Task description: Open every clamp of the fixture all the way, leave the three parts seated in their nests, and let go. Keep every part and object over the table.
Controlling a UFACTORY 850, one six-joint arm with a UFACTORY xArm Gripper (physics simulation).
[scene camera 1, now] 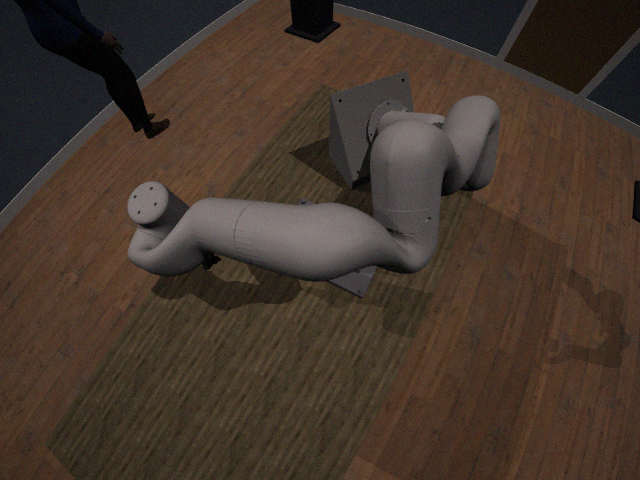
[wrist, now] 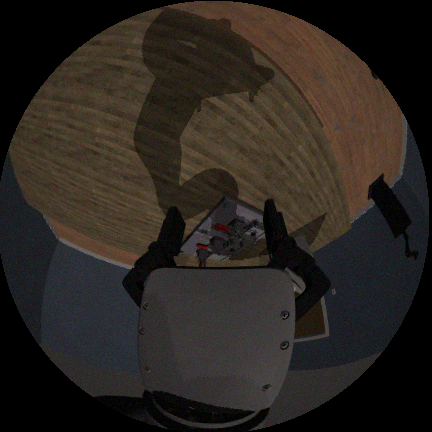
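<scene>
The fixture plate (scene camera 1: pixel 359 283) (wrist: pixel 225 206) is a grey slab lying on the table; in the scene view the arm hides most of it. In the wrist view several dark clamps stand on it. One red handle (wrist: pixel 222 228) is near the plate's middle, another red handle (wrist: pixel 202 246) is nearer its left side, and a third bit of red (wrist: pixel 201 263) shows close to the gripper's housing. Clamp positions and the three parts are too small and dark to tell. My gripper (wrist: pixel 220 211) is open and empty, with the fixture seen between its fingers from a distance.
The arm (scene camera 1: pixel 310 240) stretches over the fixture from its angled grey mount (scene camera 1: pixel 343 124). The streaked olive-brown surface (scene camera 1: pixel 232 372) lies around the plate, with wood floor (scene camera 1: pixel 491 403) beyond. A person (scene camera 1: pixel 116 77) stands at the upper left. A black stand (scene camera 1: pixel 311 20) is at the back.
</scene>
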